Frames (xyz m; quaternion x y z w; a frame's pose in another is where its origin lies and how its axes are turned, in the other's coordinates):
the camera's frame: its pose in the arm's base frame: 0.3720 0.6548 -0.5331 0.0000 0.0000 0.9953 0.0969
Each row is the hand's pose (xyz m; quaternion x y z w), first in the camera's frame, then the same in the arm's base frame.
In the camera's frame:
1: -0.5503 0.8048 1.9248 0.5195 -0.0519 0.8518 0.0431
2: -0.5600 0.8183 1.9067 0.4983 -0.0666 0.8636 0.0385
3: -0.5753 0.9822 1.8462 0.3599 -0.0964 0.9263 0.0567
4: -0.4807 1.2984 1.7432 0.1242 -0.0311 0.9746 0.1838
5: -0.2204 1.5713 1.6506 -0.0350 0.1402 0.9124 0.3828
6: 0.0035 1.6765 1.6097 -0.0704 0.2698 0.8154 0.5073
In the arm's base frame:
1: 0.7567 -0.2410 1.3917 -0.1020 -0.5120 -0.1254 0.8436
2: 0.7636 -0.2561 1.3736 -0.1146 -0.4895 -0.1220 0.8558
3: 0.7470 -0.4199 1.3131 -0.1308 -0.3489 -0.1462 0.9164
4: 0.5932 -0.7119 1.2101 -0.0430 -0.1206 -0.2774 0.9522
5: 0.2852 -0.9295 1.1175 0.1429 0.0213 -0.4694 0.8711
6: 0.0452 -0.9895 1.0766 0.2754 0.0439 -0.5839 0.7624

